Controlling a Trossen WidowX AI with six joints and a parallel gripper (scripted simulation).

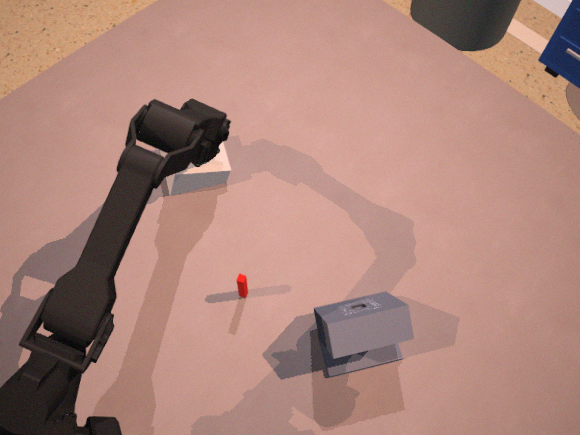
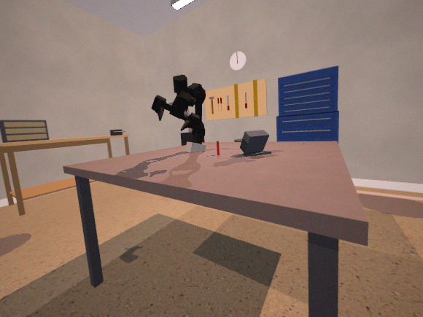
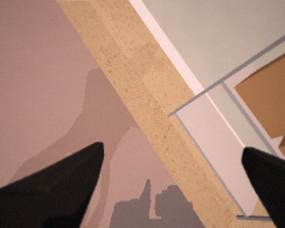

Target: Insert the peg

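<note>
Right now the red peg is 39 cm to the left of my hand, 16 cm below it and 2 cm behind it.
</note>
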